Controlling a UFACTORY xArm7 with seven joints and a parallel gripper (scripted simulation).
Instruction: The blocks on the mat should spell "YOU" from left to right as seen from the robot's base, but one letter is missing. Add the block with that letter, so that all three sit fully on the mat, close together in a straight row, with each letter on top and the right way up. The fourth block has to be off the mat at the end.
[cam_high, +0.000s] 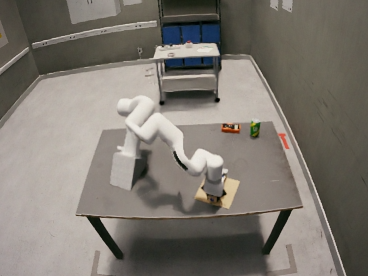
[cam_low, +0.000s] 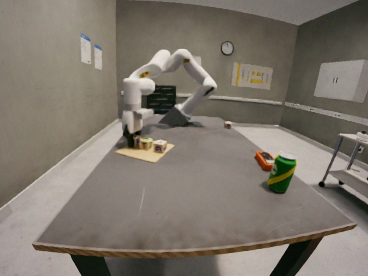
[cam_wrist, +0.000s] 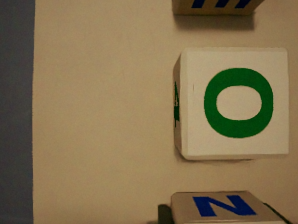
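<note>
Now: the tan mat 7 cm to the left of my hand, 2 cm below it and 2 cm ahead of it. From my hand the other things lie so: green can: 57 cm to the left, 25 cm ahead, 4 cm above; then orange device: 60 cm to the left, 8 cm ahead, 1 cm below; then block: 55 cm to the left, 48 cm behind.
</note>
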